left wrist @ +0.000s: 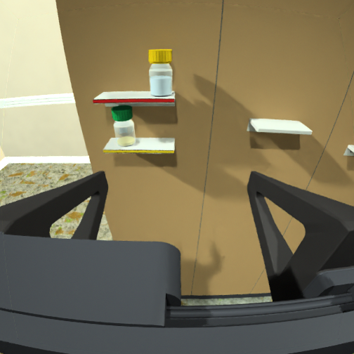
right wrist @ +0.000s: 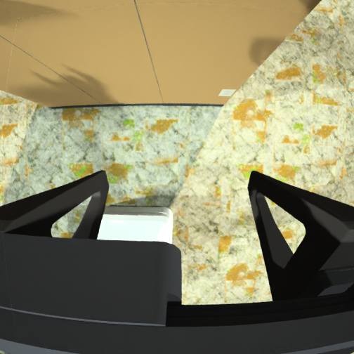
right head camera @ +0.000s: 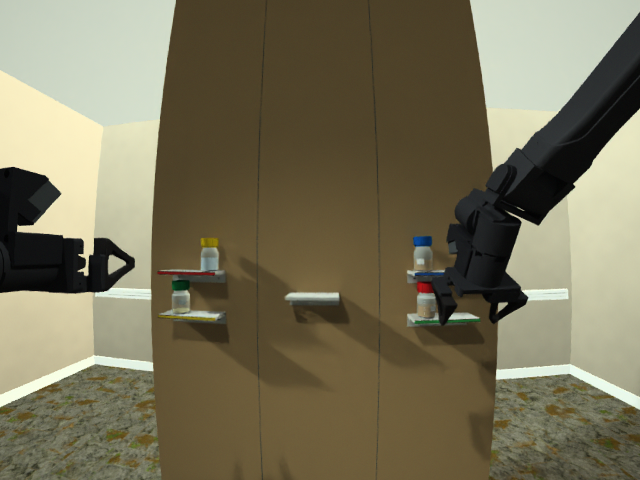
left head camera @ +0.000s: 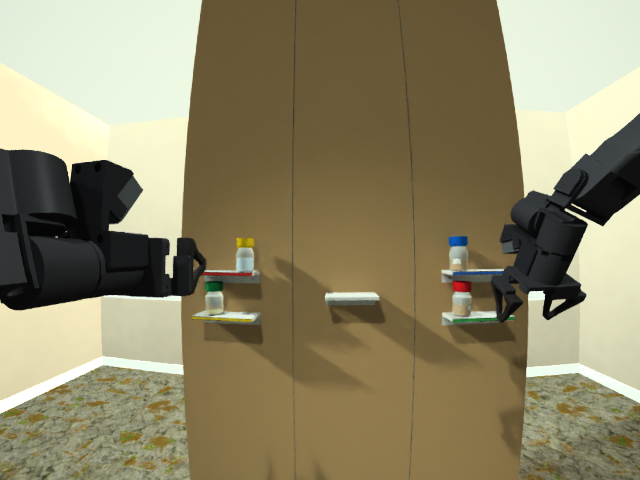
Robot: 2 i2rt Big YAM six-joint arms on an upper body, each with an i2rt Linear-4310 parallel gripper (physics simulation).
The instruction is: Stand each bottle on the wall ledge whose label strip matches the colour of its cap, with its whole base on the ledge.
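Places are measured from the left arm's base along level axes (x back, y up, z left), in millimetres.
Where they show: left gripper, between the fingertips: (right head camera: 108,262) (left head camera: 175,264); right gripper, between the fingertips: (right head camera: 466,322) (left head camera: 522,319).
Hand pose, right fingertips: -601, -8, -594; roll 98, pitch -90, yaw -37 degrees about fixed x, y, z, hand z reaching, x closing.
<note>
Things, the pixels of their top centre, and the offset from my right fingertips, as dx, dy, dz.
- yellow-capped bottle, centre of its top: (left head camera: 245,238) (right head camera: 210,238) -310, +176, +641
- red-strip ledge, centre of its top: (left head camera: 220,272) (right head camera: 185,271) -278, +70, +707
- green-capped bottle, centre of its top: (left head camera: 214,281) (right head camera: 180,281) -316, +36, +749
- yellow-strip ledge, centre of its top: (left head camera: 226,314) (right head camera: 192,313) -317, -69, +707
- blue-capped bottle, centre of its top: (right head camera: 422,236) (left head camera: 458,237) -316, +176, -31
- blue-strip ledge, centre of its top: (left head camera: 484,271) -278, +70, -93
- red-capped bottle, centre of its top: (right head camera: 426,282) (left head camera: 461,281) -315, +36, -40
- green-strip ledge, centre of its top: (right head camera: 448,319) (left head camera: 484,317) -278, -70, -93
- plain white ledge, centre of its top: (right head camera: 313,294) (left head camera: 351,294) -317, +1, +307
The yellow-capped bottle (left head camera: 245,256) (right head camera: 209,256) (left wrist: 160,77) stands upright on the red-strip ledge (left head camera: 227,273) (left wrist: 125,101), upper left. The green-capped bottle (left head camera: 214,301) (right head camera: 180,301) (left wrist: 124,130) stands below it on the yellow-strip ledge (left head camera: 240,318) (left wrist: 157,150). The blue-capped bottle (left head camera: 458,255) (right head camera: 422,255) stands on the blue-strip ledge (left head camera: 480,272), upper right. The red-capped bottle (left head camera: 461,301) (right head camera: 425,303) stands on the green-strip ledge (left head camera: 480,319) below. My left gripper (left head camera: 201,265) (left wrist: 177,178) is open and empty, pointing towards the wall. My right gripper (left head camera: 524,317) (right head camera: 468,320) (right wrist: 177,178) is open and empty, pointing down before the right ledges.
A plain white ledge (left head camera: 351,297) (right head camera: 312,297) (left wrist: 280,126) without a visible colour strip is fixed mid-wall between the two pairs of ledges. The brown panelled wall (left head camera: 351,155) stands behind them. A white block-like surface (right wrist: 136,226) shows low in the right wrist view.
</note>
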